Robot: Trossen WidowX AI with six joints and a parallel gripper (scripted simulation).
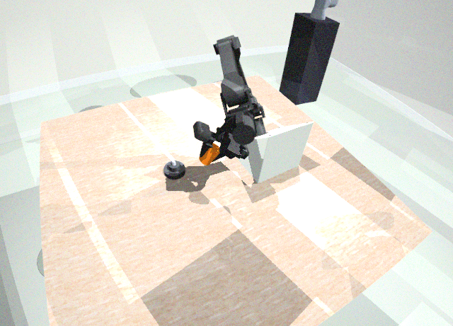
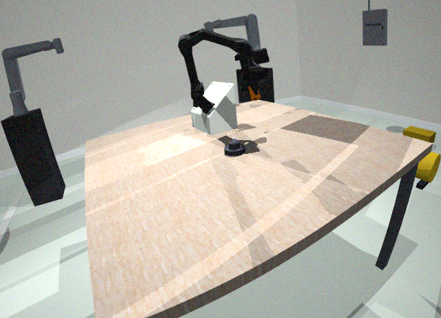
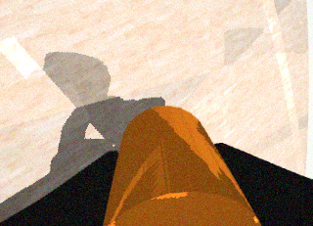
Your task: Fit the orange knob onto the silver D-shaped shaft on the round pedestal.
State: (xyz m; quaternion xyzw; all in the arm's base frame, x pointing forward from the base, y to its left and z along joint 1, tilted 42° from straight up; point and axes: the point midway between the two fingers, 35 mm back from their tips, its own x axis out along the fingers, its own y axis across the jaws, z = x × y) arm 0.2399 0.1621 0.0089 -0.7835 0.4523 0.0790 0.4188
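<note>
My gripper tip is now 3 cm below the orange knob, 2 cm past it and 1 cm to the right of it. The rest, counted from my gripper tip: round pedestal (16 cm to the right, 16 cm below, 7 cm ahead).
</note>
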